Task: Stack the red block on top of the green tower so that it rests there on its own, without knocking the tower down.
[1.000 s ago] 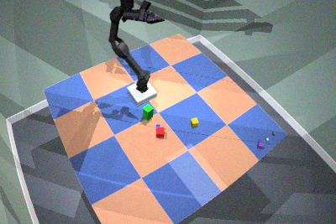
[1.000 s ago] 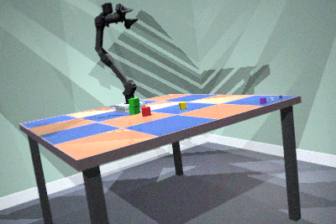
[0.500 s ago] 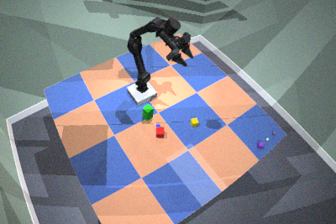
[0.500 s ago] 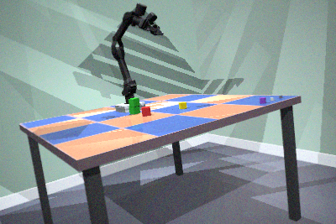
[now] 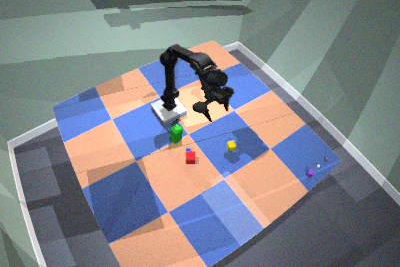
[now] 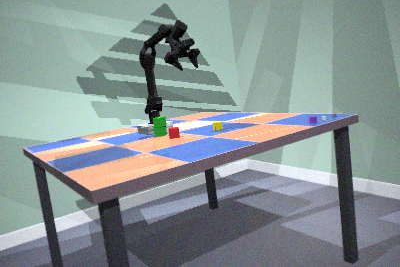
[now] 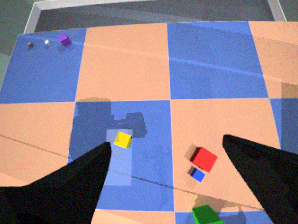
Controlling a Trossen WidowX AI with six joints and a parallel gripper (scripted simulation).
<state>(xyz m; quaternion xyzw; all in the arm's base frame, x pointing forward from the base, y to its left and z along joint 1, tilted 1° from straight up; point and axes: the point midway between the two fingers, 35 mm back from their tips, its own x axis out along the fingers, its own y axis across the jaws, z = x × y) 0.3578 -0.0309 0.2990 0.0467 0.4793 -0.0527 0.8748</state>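
Right now the red block is 6 cm behind my gripper tip, 11 cm to the right of it and 29 cm below it. Also, from my gripper tip: blue block: 10 cm behind, 9 cm to the right, 30 cm below; then yellow block: 4 cm ahead, 10 cm to the left, 30 cm below; then purple block: 47 cm ahead, 28 cm to the left, 30 cm below.
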